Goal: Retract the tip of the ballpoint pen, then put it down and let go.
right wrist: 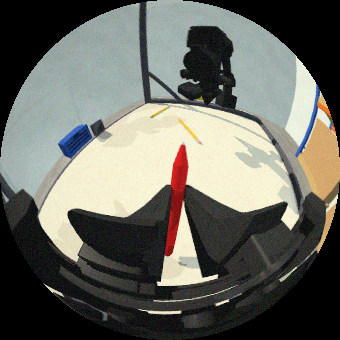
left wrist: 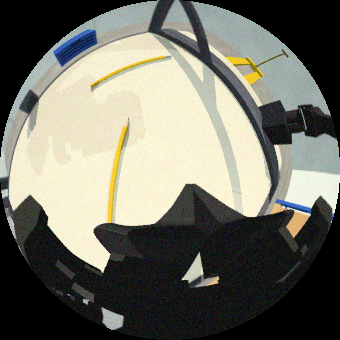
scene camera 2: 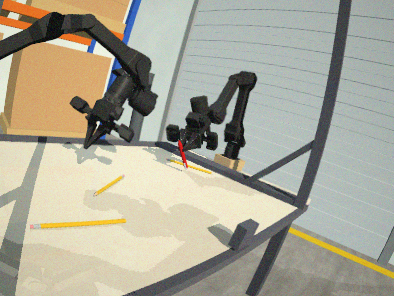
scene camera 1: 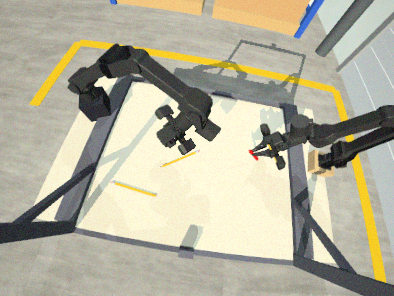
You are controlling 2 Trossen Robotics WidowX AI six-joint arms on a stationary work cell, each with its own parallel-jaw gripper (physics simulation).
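Where they show: left gripper, between the fingertips: [right wrist: 205, 104] [left wrist: 189, 187] [scene camera 2: 84, 148]; right gripper, between the fingertips: [right wrist: 176, 188] [scene camera 2: 180, 150] [scene camera 1: 251, 153]; left arm's base, origin of its link: [right wrist: 226, 93] [left wrist: 287, 121] [scene camera 1: 90, 96]; right arm's base, origin of its link: [scene camera 2: 230, 157] [scene camera 1: 324, 162].
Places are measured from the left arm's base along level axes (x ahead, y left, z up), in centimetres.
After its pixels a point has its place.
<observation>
A red ballpoint pen [scene camera 1: 254, 155] [scene camera 2: 183, 155] @[y -41.4, x 60.4, z -3.8 cm] [right wrist: 180, 167] @[y -40.2, x 58.4, z 0.2 cm] is held between the fingers of my right gripper [scene camera 1: 253, 151] @[y -40.6, x 58.9, z -2.0 cm] [scene camera 2: 183, 149] @[y -40.6, x 58.9, z -2.0 cm] [right wrist: 176, 188] @[y -40.6, x 58.9, z -2.0 cm]. In scene camera 2 it stands steeply tilted; whether its lower end touches the table [scene camera 1: 225, 210] @[y -58.5, x 43.6, z -10.6 cm] [scene camera 2: 190, 200] @[y -51.7, x 41.5, z -10.6 cm] I cannot tell. In the right wrist view a small silver tip shows at its far end, and its other end runs back between the fingers. My left gripper [scene camera 2: 87, 146] @[y -25.6, x 27.9, z -2.6 cm] [left wrist: 189, 187] @[y -25.6, x 27.9, z -2.6 cm] is shut and empty, over the far part of the table, well apart from the pen; its fingertips are hidden in scene camera 1.
One yellow pencil [scene camera 1: 179, 159] @[y -33.3, x 31.0, z -10.1 cm] [scene camera 2: 109, 185] @[y -33.5, x 30.2, z -10.1 cm] [left wrist: 116, 170] @[y -32.9, x 29.9, z -10.1 cm] [right wrist: 190, 131] @[y -32.6, x 34.7, z -10.1 cm] lies mid-table. A second pencil [scene camera 1: 135, 188] @[y -41.2, x 11.2, z -10.0 cm] [scene camera 2: 82, 223] @[y -41.1, x 10.4, z -10.1 cm] [left wrist: 130, 66] @[y -40.9, x 11.2, z -10.2 cm] [right wrist: 160, 112] @[y -42.0, x 13.0, z -10.5 cm] lies farther left. A third pencil [scene camera 2: 200, 169] @[y -45.1, x 74.2, z -10.1 cm] lies behind the pen near the right gripper. Dark frame beams edge the table.
</observation>
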